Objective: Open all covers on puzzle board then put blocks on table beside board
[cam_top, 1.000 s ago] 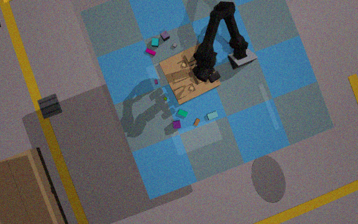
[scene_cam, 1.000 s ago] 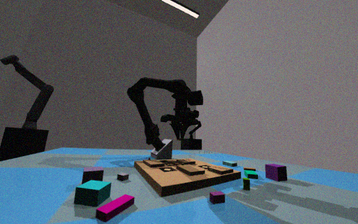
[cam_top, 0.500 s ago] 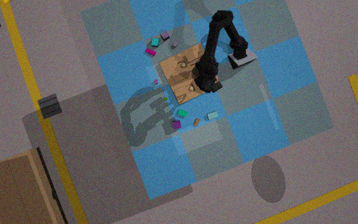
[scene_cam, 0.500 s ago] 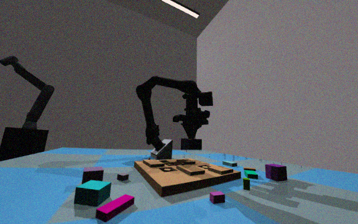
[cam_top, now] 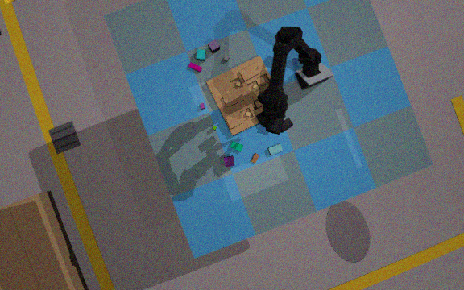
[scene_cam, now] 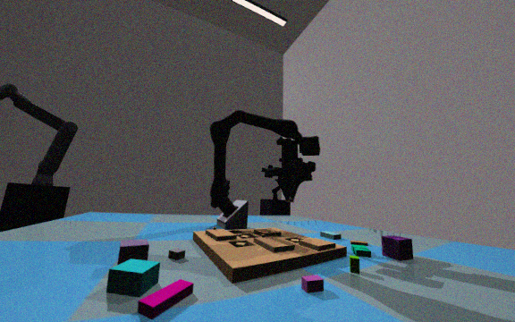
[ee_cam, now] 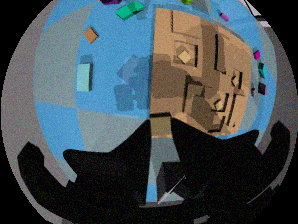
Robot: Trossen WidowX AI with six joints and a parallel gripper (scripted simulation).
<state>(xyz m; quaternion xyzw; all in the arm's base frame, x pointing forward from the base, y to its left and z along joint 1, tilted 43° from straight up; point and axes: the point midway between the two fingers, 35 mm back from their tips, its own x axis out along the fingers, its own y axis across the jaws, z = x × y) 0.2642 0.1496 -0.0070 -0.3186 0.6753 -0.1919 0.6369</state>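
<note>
Now: the pale teal block 16 cm to the left of my gripper tip, 12 cm below it and 3 cm ahead of it. The rest, counted from my gripper tip: lime block 26 cm ahead, 11 cm below, 5 cm to the right; then green block 20 cm ahead, 12 cm below, 8 cm to the left; then wooden bar 16 cm to the left, 14 cm ahead, 12 cm below.
</note>
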